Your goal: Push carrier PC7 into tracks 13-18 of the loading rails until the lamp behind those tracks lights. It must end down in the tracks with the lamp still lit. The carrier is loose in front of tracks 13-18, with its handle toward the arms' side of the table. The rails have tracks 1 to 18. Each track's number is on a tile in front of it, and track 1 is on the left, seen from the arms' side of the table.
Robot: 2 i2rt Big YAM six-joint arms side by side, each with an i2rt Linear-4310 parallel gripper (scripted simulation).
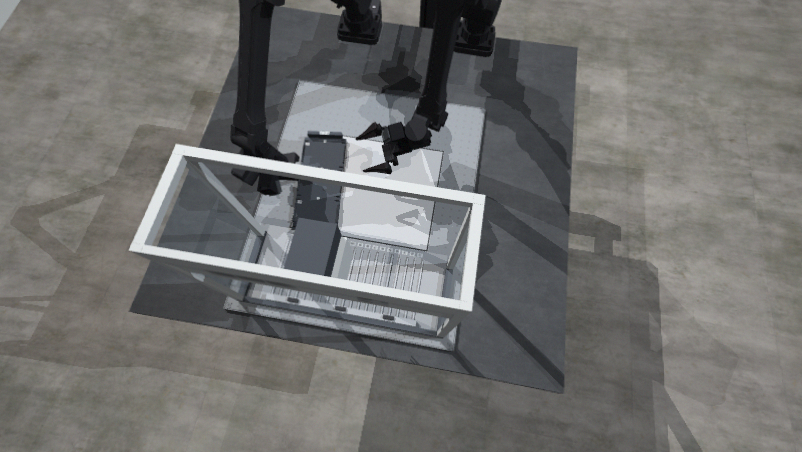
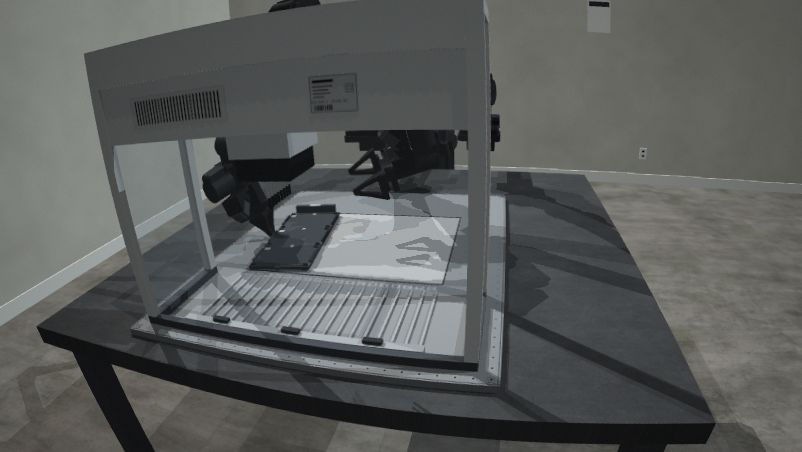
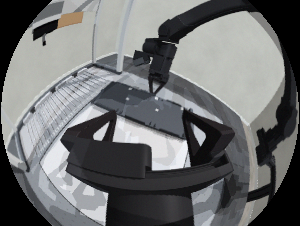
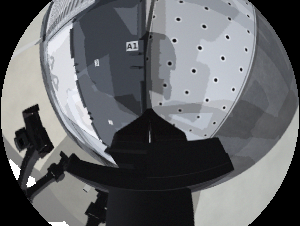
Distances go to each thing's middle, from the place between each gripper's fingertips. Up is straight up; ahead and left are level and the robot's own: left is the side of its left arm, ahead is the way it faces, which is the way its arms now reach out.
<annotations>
The carrier PC7 (image 1: 317, 201) is 7 cm to the left of my right hand and 1 cm above it.
Right now the carrier PC7 is 4 cm ahead of my left hand (image 1: 359, 155), 14 cm to the right of it and 12 cm below it.
</annotations>
